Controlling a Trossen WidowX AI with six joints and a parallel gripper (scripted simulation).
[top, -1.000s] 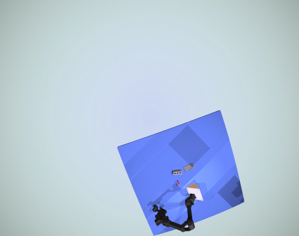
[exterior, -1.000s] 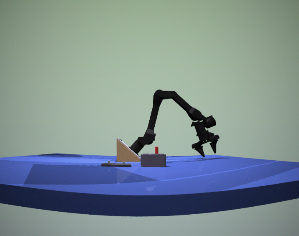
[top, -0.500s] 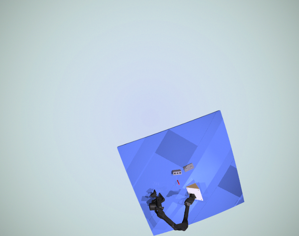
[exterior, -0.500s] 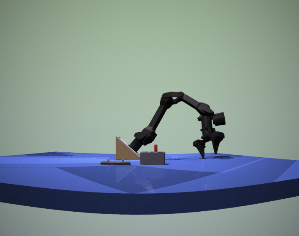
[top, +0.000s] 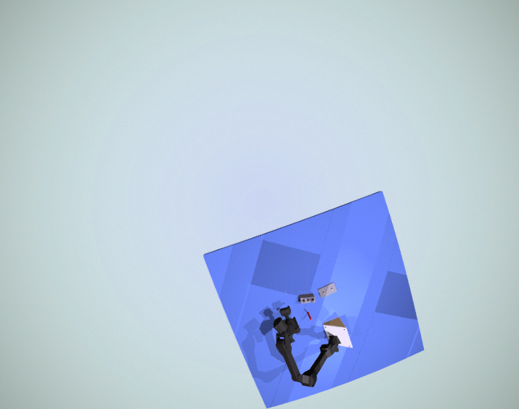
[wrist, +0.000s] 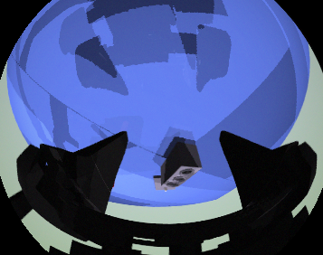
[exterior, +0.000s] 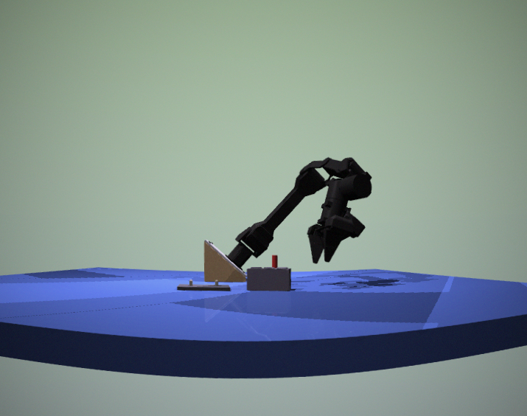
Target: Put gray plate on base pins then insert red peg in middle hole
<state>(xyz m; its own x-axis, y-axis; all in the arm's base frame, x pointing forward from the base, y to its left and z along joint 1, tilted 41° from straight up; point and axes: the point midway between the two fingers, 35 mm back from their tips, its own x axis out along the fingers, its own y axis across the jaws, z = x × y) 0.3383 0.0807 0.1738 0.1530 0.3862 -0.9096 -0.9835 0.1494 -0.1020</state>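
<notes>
Now: the gray plate 10 mm ahead of my gripper tip, 130 mm to the right of it and 20 mm below it. Also, from my gripper tip: dark base 20 mm behind, 280 mm to the right, 50 mm below; then red peg 100 mm behind, 90 mm to the right, 20 mm below.
</notes>
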